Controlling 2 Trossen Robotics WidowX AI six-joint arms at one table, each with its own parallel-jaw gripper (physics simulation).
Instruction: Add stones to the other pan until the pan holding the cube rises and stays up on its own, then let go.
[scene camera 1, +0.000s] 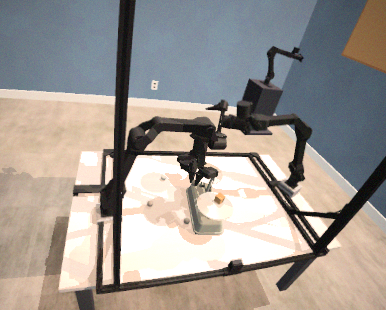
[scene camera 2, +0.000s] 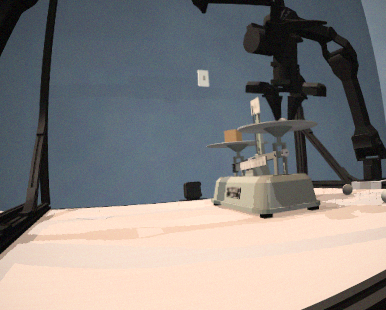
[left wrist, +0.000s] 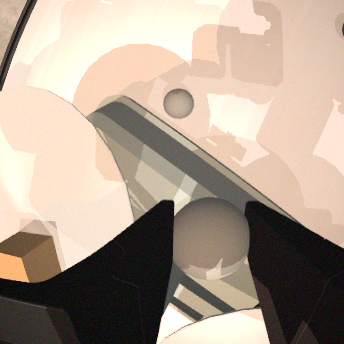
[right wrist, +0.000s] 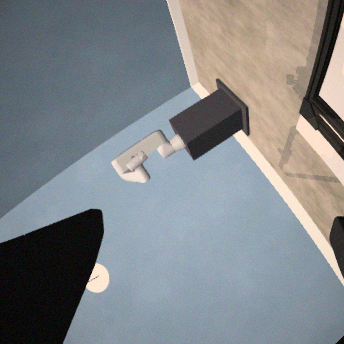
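Where they show: left gripper, fingertip midpoint: (scene camera 1: 193, 184) (left wrist: 209, 212); right gripper, fingertip midpoint: (right wrist: 223, 227); left arm's base, link origin: (scene camera 1: 108, 210) (scene camera 2: 373, 180); right arm's base, link origin: (scene camera 1: 291, 183).
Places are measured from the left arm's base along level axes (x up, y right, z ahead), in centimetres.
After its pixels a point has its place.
Note:
A grey-green balance scale (scene camera 1: 205, 222) @(x 4.3, y 17.2, z 36.5 cm) (scene camera 2: 265, 192) @(x 2.1, y -4.8, z 49.6 cm) (left wrist: 160, 150) @(x 3.0, y 10.4, z 35.1 cm) stands mid-table. An orange cube (scene camera 1: 219, 198) @(x 15.0, y 14.6, z 41.2 cm) (scene camera 2: 233, 135) @(x 13.9, y 12.1, z 43.1 cm) (left wrist: 24, 256) @(x 14.9, y 12.8, z 40.2 cm) sits on its near pan (scene camera 1: 210, 212) @(x 12.2, y 18.5, z 36.0 cm) (scene camera 2: 235, 144) @(x 12.0, y 13.7, z 41.6 cm) (left wrist: 51, 164) @(x 12.2, y 13.8, z 35.8 cm), which hangs lower than the other pan (scene camera 2: 278, 125) @(x 13.2, y -5.9, z 46.5 cm) (left wrist: 218, 327) @(x 13.4, y 2.1, z 39.7 cm). My left gripper (scene camera 1: 195, 181) @(x 15.4, y 5.4, z 33.2 cm) (scene camera 2: 284, 114) @(x 15.4, y 5.4, z 33.2 cm) (left wrist: 209, 212) @(x 15.4, y 5.4, z 33.2 cm) is shut on a round grey stone (left wrist: 209, 235) @(x 17.1, y 5.2, z 33.1 cm) and holds it just over the other pan's edge. In scene camera 1 the arm hides that pan. My right gripper (scene camera 1: 219, 114) (scene camera 2: 201, 4) is open and empty, held high above the table's back edge.
Three loose stones lie on the table left of the scale, at the back (scene camera 1: 163, 178) @(x -0.5, y -16.7, z 28.8 cm), in the middle (scene camera 1: 150, 203) @(x 0.2, y -0.6, z 18.0 cm) and nearest the scale (scene camera 1: 187, 220) @(x 0.3, y 11.8, z 31.3 cm) (left wrist: 178, 103) @(x 0.6, y 10.9, z 31.3 cm). A black frame (scene camera 1: 235, 266) @(x 2.7, y 37.6, z 40.3 cm) rims the table, with a tall post (scene camera 1: 121, 123) @(x 59.3, y 31.8, z -1.0 cm) at the left.

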